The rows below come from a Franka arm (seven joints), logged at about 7 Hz.
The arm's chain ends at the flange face. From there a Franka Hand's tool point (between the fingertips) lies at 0.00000 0.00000 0.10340 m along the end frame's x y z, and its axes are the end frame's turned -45 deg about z.
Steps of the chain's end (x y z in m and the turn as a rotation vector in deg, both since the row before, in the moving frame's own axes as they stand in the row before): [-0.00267 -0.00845 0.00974 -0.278 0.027 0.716]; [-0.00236 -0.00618 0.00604 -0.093 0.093 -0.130]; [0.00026 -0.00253 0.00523 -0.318 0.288 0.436]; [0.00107 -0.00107 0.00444 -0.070 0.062 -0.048]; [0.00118 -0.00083 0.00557 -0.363 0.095 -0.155]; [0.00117 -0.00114 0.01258 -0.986 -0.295 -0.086]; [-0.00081 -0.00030 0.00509 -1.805 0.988 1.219]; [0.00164 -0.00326 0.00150 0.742 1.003 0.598]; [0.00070 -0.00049 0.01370 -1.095 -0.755 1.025]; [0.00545 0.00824 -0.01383 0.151 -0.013 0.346]
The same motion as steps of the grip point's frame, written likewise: [0.00376 -0.00748 0.00974 -0.216 -0.177 0.716]; [0.00270 -0.00580 0.00604 -0.132 0.000 -0.130]; [0.00193 -0.00083 0.00523 -0.429 -0.021 0.436]; [0.00150 0.00017 0.00444 -0.093 -0.006 -0.048]; [0.00108 0.00083 0.00557 -0.324 -0.190 -0.155]; [0.00000 0.00090 0.01256 -0.489 -0.906 -0.086]; [-0.00144 0.00277 0.00502 -1.975 -0.578 1.219]; [0.00569 -0.00080 0.00148 -0.185 1.234 0.598]; [-0.00152 0.00056 0.01367 -0.240 -1.308 1.025]; [-0.00180 0.00947 -0.01383 0.116 0.098 0.346]
